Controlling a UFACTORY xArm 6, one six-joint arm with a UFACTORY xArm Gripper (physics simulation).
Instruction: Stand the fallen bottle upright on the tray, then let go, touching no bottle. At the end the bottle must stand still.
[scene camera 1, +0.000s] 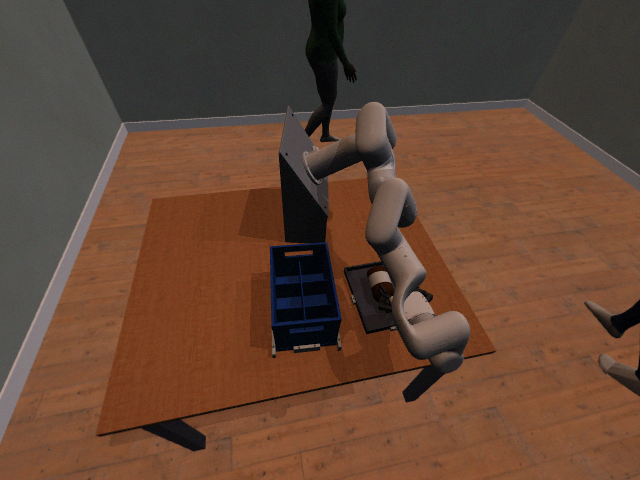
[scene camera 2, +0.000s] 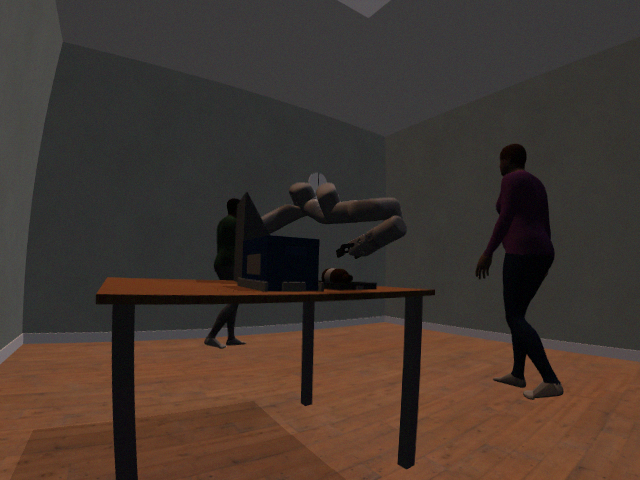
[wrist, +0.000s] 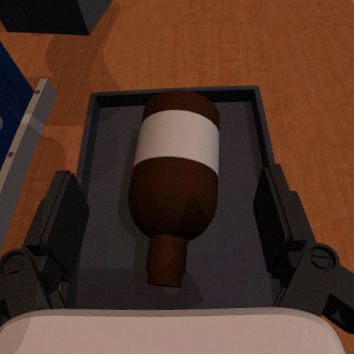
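Where they show: gripper, between the fingertips: (scene camera 1: 393, 284) (scene camera 2: 346, 254) (wrist: 168, 187); arm's base, origin of its link: (scene camera 1: 311, 168) (scene camera 2: 259, 228).
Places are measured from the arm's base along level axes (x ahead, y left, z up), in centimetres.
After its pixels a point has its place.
The brown bottle (scene camera 1: 379, 279) @[x 37.8, y 19.3, z -18.8 cm] (scene camera 2: 336, 275) @[x 42.8, y 17.4, z -21.3 cm] (wrist: 175, 192) @[x 41.8, y 20.9, z -18.7 cm] with a white label lies on its side on the dark grey tray (scene camera 1: 373, 321) @[x 49.2, y 15.6, z -25.9 cm] (scene camera 2: 366, 285) @[x 51.6, y 25.6, z -24.8 cm] (wrist: 240, 150) @[x 33.6, y 26.7, z -25.9 cm]. In the wrist view its base is close to the tray's far rim and its neck points down the picture, towards the gripper's body. My gripper (scene camera 1: 405, 297) (scene camera 2: 343, 250) @[x 43.9, y 21.1, z -13.0 cm] (wrist: 168, 187) @[x 43.9, y 21.1, z -13.0 cm] is wide open and empty. It hangs above the tray, tilted, with one finger on each side of the bottle's line in the wrist view, touching nothing. In scene camera 1 the arm hides part of the tray and the bottle's neck.
A blue divided crate (scene camera 1: 305, 322) @[x 55.1, y -7.6, z -9.0 cm] (scene camera 2: 289, 263) @[x 55.2, y -8.7, z -17.5 cm] (wrist: 11, 95) @[x 31.2, y 2.2, z -20.9 cm] stands beside the tray, with light brackets (scene camera 1: 307, 348) @[x 56.4, y -7.0, z -23.7 cm] at its foot. The arm's dark mount (scene camera 1: 305, 222) @[x 12.9, y -3.3, z -14.5 cm] (wrist: 55, 15) @[x 13.4, y 0.1, z -23.1 cm] stands behind. A person in purple (scene camera 2: 524, 217) and one in green (scene camera 1: 325, 46) are beyond the table (scene camera 1: 196, 310) @[x 38.5, y -42.1, z -26.4 cm].
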